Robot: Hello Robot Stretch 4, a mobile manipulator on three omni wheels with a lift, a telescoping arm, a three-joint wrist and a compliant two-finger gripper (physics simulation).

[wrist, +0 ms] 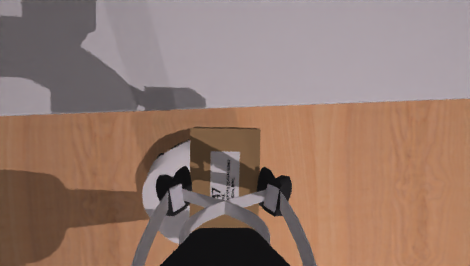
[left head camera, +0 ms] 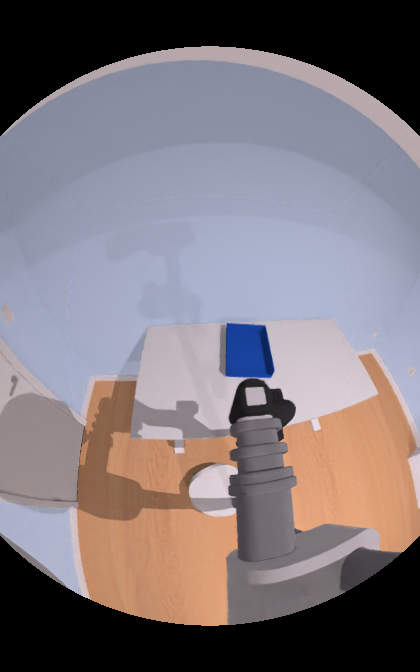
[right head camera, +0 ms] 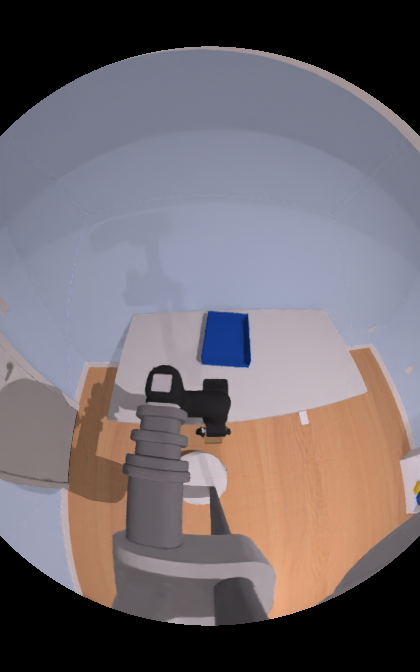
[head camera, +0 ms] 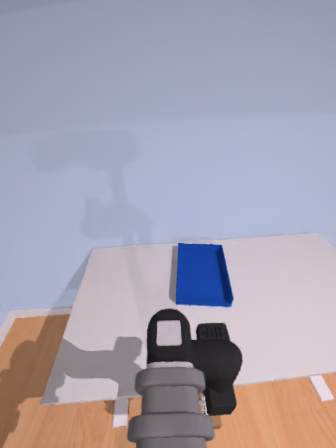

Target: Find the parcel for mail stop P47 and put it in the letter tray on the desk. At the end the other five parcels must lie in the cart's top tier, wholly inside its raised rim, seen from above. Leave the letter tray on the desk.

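Frame: origin at the robot's base, x ahead, y right, z down, level; metres.
Seen in the pictures: gripper, fingertip midpoint: (wrist: 224, 182) (head camera: 205, 408).
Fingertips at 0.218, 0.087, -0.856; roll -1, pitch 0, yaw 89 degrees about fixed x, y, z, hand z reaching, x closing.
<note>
Offsets run from my fingertips to a thing's top centre, as dx, dy, dz. Level surfaces: height alone.
A brown parcel @[+0.008, +0.000, -0.029] (wrist: 200, 145) (right head camera: 213, 440) is between my two fingertips in the wrist view, with a white label that reads "47"; the rest of its code is hidden by the finger. My gripper (wrist: 224, 182) is shut on the parcel's two sides and holds it above the floor, just in front of the desk's front edge. The blue letter tray @[+0.567, +0.085, +0.093] (head camera: 202, 275) (left head camera: 247, 350) (right head camera: 226, 340) lies on the white desk @[dz +0.163] (head camera: 280, 310) (left head camera: 310, 360) (right head camera: 300, 360) (wrist: 325, 55), near its back edge beyond the gripper. The inside of the tray shows bare blue. The cart's top tier and the other parcels cannot be made out.
The robot's white round base (left head camera: 212, 490) (right head camera: 205, 475) shows on the wood floor below the arm. A wall stands behind the desk. A door (left head camera: 40, 450) (right head camera: 35, 435) is at the left. A white box-like thing (right head camera: 410, 482) with yellow and blue items is at the far right.
</note>
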